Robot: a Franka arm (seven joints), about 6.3 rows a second.
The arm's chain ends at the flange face. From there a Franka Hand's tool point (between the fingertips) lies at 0.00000 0.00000 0.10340 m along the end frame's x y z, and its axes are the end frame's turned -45 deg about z.
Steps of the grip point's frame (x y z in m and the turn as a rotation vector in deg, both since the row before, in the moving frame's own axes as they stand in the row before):
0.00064, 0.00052, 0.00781, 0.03, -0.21, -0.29
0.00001, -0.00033, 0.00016, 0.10, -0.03, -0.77
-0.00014, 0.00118, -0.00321, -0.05, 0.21, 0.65
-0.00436, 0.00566, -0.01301, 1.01, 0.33, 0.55
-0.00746, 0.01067, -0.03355, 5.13, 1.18, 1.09
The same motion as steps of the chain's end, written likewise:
0.00113, -0.00032, 0.00781, -0.13, -0.17, -0.29
-0.00006, -0.00015, 0.00016, 0.05, -0.09, -0.77
0.00040, 0.00114, -0.00321, 0.11, 0.18, 0.65
0.00178, 0.00880, -0.01299, 0.95, -0.48, 0.55
0.00723, 0.02091, -0.03311, 4.46, -2.79, 1.09

